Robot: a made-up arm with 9 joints. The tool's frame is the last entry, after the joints. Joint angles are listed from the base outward.
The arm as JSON. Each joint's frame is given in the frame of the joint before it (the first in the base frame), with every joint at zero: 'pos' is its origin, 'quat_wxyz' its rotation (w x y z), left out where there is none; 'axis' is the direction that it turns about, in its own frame. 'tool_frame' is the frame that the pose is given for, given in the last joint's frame.
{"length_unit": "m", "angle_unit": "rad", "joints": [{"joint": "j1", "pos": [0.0, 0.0, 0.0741], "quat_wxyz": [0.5, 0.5, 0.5, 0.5], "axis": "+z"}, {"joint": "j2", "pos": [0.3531, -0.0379, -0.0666], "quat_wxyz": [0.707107, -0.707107, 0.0, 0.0], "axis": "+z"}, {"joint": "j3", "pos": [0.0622, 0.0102, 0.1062], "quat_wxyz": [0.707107, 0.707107, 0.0, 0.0], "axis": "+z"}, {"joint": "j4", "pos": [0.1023, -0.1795, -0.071], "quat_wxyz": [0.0, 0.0, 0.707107, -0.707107], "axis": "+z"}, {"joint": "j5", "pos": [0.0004, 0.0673, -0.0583], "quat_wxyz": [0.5, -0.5, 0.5, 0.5], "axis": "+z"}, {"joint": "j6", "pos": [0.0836, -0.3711, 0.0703], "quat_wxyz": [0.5, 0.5, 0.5, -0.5], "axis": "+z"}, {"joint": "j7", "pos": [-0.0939, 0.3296, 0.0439], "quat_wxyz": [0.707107, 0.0, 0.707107, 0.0], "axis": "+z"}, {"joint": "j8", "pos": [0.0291, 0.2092, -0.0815], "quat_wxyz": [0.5, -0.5, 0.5, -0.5], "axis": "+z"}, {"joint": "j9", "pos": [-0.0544, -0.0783, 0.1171], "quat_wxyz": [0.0, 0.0, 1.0, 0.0], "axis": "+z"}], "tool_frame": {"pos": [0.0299, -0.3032, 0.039], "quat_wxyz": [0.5, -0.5, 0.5, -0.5]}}
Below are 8 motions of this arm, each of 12 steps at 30 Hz.
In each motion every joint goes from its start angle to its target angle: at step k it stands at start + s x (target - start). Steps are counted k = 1, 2, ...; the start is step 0. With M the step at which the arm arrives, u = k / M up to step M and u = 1 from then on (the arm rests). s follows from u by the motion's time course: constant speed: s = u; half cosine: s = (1 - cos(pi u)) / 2; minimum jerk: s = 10 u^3 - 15 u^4 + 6 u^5.
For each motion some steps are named. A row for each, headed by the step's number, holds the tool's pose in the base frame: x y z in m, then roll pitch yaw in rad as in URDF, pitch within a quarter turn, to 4 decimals.
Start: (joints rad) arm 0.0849 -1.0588 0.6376 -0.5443 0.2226 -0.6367 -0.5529 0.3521 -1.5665
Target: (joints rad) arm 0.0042 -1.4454 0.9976 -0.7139 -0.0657 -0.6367 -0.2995 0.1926 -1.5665
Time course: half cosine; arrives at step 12
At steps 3, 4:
3: -0.3340 0.2493 0.2540 -3.0819 0.9830 2.8163
4: -0.3313 0.2499 0.2286 3.0809 1.0432 2.6880

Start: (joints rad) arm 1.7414 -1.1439 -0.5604 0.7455 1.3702 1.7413 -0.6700 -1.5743 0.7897
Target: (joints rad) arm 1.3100 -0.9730 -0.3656 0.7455 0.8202 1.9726 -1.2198 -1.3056 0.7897
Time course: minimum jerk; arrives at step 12
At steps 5, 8, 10, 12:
5: -0.3916 0.2948 1.1765 -1.8782 -0.2759 2.3883
8: -0.3631 0.5900 0.8766 -1.8291 0.1930 1.9662
10: -0.3184 0.6603 0.7501 -1.8826 0.3703 1.7839
12: -0.3076 0.6712 0.7249 -1.8995 0.4044 1.7434

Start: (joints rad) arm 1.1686 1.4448 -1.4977 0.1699 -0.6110 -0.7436 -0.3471 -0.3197 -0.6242
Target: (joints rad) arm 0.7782 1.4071 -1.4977 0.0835 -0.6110 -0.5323 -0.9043 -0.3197 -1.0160
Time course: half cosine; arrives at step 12
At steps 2, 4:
2: -0.0960 -0.1386 0.7219 -0.4598 -0.2742 0.5677
4: -0.0969 -0.0898 0.6951 -0.6069 -0.2188 0.5198

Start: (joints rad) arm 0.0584 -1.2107 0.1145 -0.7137 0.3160 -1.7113 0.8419 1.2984 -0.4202
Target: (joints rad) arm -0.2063 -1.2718 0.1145 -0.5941 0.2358 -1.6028 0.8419 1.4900 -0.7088
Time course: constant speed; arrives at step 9
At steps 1, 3, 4, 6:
1: 0.1247 0.2435 0.2767 -2.9617 -0.0985 1.7325
3: 0.1185 0.2542 0.2997 -2.9803 -0.1472 1.6831
4: 0.1148 0.2595 0.3112 -2.9912 -0.1715 1.6603
6: 0.1057 0.2702 0.3337 -3.0164 -0.2203 1.6190

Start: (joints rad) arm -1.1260 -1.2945 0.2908 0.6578 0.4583 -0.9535 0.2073 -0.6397 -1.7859
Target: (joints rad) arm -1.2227 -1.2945 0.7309 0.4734 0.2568 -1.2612 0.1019 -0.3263 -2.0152
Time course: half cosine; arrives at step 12
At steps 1, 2, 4, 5, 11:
1: -0.2154 0.4235 -0.1052 0.9057 1.0647 -1.0816
2: -0.2204 0.4153 -0.1133 0.9702 1.0867 -0.9799
4: -0.2371 0.3861 -0.1406 1.2493 1.1439 -0.5618
5: -0.2471 0.3673 -0.1565 1.4581 1.1586 -0.2589
11: -0.2922 0.2657 -0.2092 2.2740 0.9981 1.0621

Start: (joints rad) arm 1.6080 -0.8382 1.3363 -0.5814 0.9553 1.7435 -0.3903 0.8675 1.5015
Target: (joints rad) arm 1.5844 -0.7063 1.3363 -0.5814 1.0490 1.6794 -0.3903 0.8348 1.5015
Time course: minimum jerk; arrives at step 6
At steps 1, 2, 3, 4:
1: -0.6415 0.2126 0.9247 0.7731 -0.6264 -2.7866
2: -0.6575 0.2092 0.9136 0.7950 -0.6171 -2.7852
3: -0.6833 0.2032 0.8945 0.8318 -0.6021 -2.7831
4: -0.7082 0.1968 0.8747 0.8691 -0.5878 -2.7812

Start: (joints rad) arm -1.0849 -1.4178 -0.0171 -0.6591 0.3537 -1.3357 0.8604 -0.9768 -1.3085
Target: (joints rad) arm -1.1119 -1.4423 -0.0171 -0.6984 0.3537 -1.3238 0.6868 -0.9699 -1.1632
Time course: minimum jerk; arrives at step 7
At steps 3, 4, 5, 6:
3: 0.1107 0.1127 0.3386 -0.0919 0.3319 -1.6690
4: 0.1264 0.1128 0.3435 -0.1413 0.2850 -1.6735
5: 0.1403 0.1134 0.3471 -0.1823 0.2453 -1.6745
6: 0.1481 0.1138 0.3488 -0.2045 0.2237 -1.6738

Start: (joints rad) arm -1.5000 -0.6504 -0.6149 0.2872 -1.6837 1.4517 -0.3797 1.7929 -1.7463
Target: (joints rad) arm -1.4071 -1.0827 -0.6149 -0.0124 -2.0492 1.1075 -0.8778 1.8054 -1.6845
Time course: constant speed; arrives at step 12
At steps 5, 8, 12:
5: -0.3232 -0.3057 -1.0387 0.6266 1.1704 -0.0843
8: -0.2973 -0.2184 -1.0539 1.1117 1.1521 0.2971
12: -0.2582 -0.1147 -1.0593 1.6175 1.0544 0.6768

